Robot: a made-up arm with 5 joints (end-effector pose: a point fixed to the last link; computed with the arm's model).
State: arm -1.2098 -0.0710 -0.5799 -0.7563 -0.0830
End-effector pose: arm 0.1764 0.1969 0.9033 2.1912 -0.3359 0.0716
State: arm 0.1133 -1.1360 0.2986 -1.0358 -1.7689
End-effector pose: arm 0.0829 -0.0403 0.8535 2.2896 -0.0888 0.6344
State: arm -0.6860 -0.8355 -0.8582 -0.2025 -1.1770
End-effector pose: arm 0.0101 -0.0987 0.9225 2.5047 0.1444 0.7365
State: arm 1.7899 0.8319 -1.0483 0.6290 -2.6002
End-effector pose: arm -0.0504 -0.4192 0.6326 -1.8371 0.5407 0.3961
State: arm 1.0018 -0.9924 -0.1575 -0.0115 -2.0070
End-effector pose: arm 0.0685 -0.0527 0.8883 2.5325 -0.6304 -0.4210
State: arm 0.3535 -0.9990 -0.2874 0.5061 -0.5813
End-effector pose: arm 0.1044 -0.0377 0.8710 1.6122 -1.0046 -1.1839
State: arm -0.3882 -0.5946 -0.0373 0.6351 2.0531
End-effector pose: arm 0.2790 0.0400 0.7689 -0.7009 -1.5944 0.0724
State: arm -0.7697 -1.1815 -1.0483 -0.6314 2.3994
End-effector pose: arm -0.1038 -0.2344 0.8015 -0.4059 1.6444 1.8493
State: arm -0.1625 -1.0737 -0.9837 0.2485 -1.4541
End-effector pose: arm -0.1040 -0.0671 0.8704 2.3819 -0.1172 0.5501
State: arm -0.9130 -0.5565 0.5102 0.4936 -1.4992
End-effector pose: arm 0.2495 0.1628 0.6609 0.9050 1.1862 -1.3228
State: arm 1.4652 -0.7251 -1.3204 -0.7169 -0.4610
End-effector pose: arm 0.0390 0.2036 0.8684 0.2967 -2.5531 0.6781
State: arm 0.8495 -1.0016 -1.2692 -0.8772 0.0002
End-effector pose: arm -0.1241 0.1995 0.7854 -0.7228 2.6149 -1.1687
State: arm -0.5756 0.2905 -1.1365 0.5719 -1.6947
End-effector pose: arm 0.3591 0.1356 0.8443 1.8017 1.1803 -0.9483
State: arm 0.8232 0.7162 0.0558 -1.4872 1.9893
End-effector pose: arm 0.3294 -0.3205 0.5622 -1.7536 -1.6422 -1.0507
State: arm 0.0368 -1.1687 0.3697 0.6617 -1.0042
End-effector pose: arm 0.1931 -0.0357 0.7605 1.6279 0.0567 -1.4711
